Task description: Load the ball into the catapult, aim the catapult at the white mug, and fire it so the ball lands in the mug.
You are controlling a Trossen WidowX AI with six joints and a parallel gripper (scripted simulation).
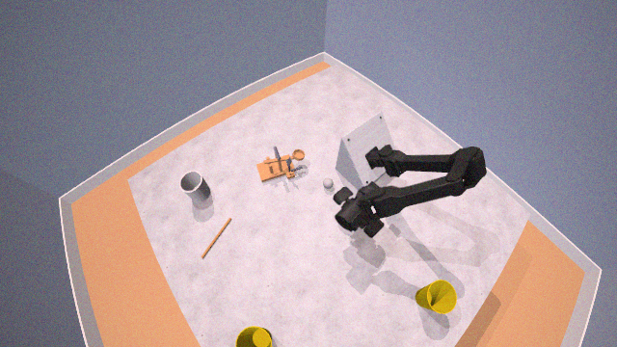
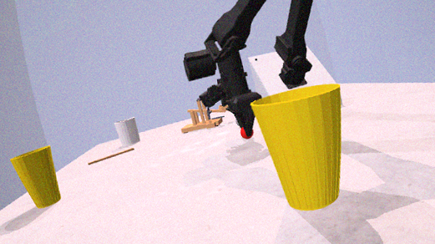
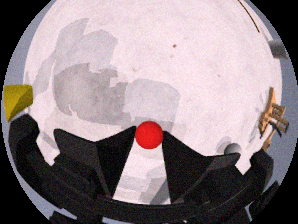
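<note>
Right now the wooden catapult is 33 cm to the right of my gripper tip, 4 cm ahead of it and 4 cm above it. The rest, counted from my gripper tip: red ball: 1 cm above; then grey ball: 16 cm to the right, 3 cm behind, 1 cm above; then thin wooden stick: 41 cm ahead, 27 cm to the right, 1 cm below.
</note>
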